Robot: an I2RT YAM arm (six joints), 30 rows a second.
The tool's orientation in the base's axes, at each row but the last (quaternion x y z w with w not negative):
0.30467 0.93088 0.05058 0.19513
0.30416 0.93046 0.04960 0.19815
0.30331 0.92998 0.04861 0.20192
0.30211 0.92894 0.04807 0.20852
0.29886 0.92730 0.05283 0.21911
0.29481 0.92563 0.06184 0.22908
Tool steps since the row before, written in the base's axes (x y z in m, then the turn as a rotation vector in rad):
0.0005 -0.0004 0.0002 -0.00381 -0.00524 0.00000
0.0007 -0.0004 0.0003 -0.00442 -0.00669 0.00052
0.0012 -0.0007 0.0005 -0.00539 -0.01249 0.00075
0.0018 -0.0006 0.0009 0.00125 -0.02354 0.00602
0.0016 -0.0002 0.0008 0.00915 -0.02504 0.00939
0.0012 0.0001 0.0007 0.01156 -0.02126 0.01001
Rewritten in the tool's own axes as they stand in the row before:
-0.0007 0.0000 0.0000 -0.00026 -0.00633 -0.00137
-0.0009 0.0001 0.0000 -0.00084 -0.00772 -0.00205
-0.0015 0.0002 0.0001 -0.00359 -0.01291 -0.00247
-0.0020 0.0007 0.0000 -0.01676 -0.01716 -0.00408
-0.0016 0.0009 0.0000 -0.02461 -0.01342 -0.00360
-0.0011 0.0009 -0.0001 -0.02442 -0.00892 -0.00312

